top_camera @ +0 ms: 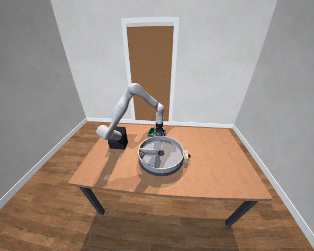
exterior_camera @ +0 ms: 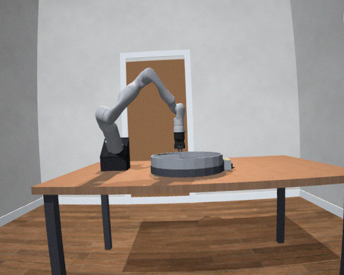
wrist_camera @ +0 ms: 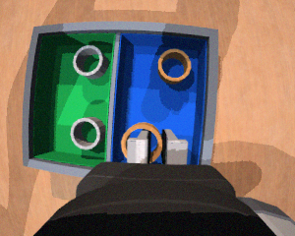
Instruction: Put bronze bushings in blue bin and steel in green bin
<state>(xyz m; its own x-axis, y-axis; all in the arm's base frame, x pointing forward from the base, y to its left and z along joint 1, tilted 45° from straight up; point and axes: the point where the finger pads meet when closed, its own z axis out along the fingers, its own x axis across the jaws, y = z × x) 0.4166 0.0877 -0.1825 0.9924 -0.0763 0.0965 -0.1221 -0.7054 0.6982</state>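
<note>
Now: the blue bin 40 mm to the left of my hand, 40 mm below it and 40 mm behind it. Also, from my hand: grey turntable 300 mm to the right, 30 mm ahead, 10 mm below.
</note>
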